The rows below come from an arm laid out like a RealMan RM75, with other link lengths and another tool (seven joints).
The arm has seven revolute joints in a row. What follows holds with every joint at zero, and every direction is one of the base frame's. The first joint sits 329.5 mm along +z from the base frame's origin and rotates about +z. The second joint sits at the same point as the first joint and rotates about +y. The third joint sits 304.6 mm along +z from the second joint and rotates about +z. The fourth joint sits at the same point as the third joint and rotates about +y. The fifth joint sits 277.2 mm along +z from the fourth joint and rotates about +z. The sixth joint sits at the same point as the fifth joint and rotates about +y. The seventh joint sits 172.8 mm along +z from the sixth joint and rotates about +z. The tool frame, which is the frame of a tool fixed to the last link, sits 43 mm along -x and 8 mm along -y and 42 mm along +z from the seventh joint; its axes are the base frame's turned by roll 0.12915, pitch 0 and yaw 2.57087 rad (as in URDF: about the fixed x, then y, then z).
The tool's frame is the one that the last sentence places.
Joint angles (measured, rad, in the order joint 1, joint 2, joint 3, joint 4, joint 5, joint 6, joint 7), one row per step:
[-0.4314 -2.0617 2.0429 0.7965 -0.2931 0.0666 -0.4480]
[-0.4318 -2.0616 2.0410 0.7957 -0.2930 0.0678 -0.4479]
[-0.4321 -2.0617 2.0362 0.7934 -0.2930 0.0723 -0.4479]
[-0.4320 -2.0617 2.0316 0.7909 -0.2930 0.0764 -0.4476]
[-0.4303 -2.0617 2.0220 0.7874 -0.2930 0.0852 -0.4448]
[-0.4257 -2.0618 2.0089 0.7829 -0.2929 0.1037 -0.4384]
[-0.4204 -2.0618 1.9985 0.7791 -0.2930 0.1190 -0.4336]
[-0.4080 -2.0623 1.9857 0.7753 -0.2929 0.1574 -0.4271]
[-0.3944 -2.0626 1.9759 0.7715 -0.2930 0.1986 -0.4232]
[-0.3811 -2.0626 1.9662 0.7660 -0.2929 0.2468 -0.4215]
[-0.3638 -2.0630 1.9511 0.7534 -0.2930 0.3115 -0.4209]
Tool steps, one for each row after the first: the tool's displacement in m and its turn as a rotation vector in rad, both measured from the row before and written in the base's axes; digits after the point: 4 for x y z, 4 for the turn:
[-0.0001 0.0006 0.0006 0.0019 -0.0006 0.0001]
[-0.0003 0.0013 0.0014 0.0054 -0.0027 0.0005]
[-0.0007 0.0010 0.0013 0.0051 -0.0020 0.0010]
[-0.0015 0.0019 0.0029 0.0109 -0.0035 0.0008]
[-0.0019 0.0025 0.0044 0.0178 -0.0057 -0.0031]
[-0.0024 0.0014 0.0036 0.0146 -0.0047 -0.0008]
[-0.0017 0.0017 0.0055 0.0278 -0.0143 -0.0109]
[-0.0017 0.0008 0.0052 0.0276 -0.0158 -0.0116]
[-0.0012 0.0011 0.0060 0.0313 -0.0184 -0.0149]
[-0.0039 0.0006 0.0086 0.0430 -0.0233 -0.0145]

